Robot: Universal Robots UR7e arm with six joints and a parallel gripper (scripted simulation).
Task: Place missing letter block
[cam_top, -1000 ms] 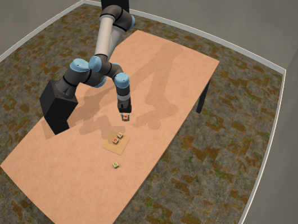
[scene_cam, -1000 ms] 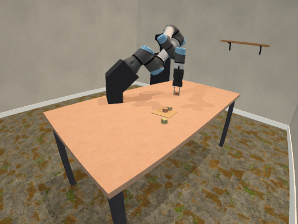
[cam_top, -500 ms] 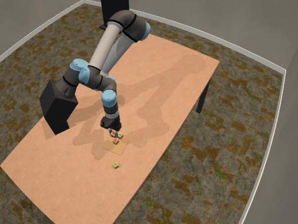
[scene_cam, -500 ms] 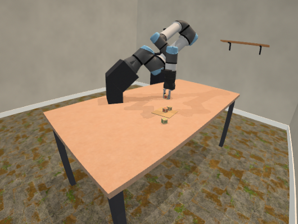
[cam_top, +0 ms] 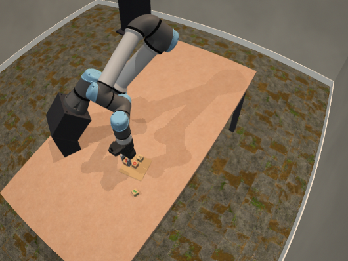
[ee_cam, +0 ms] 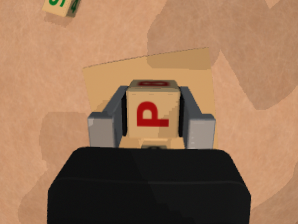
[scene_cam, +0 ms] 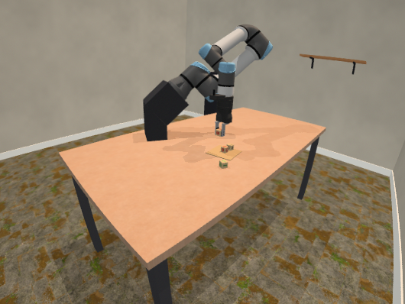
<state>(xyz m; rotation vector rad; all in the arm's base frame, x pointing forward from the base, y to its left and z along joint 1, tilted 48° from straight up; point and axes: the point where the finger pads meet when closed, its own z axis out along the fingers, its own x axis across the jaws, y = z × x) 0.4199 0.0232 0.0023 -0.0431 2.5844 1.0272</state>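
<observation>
The mat is 1 cm behind my hand, 5 cm to the left of it and 12 cm below it. Also, from my hand: T block: 2 cm behind, 9 cm to the left, 10 cm below.
</observation>
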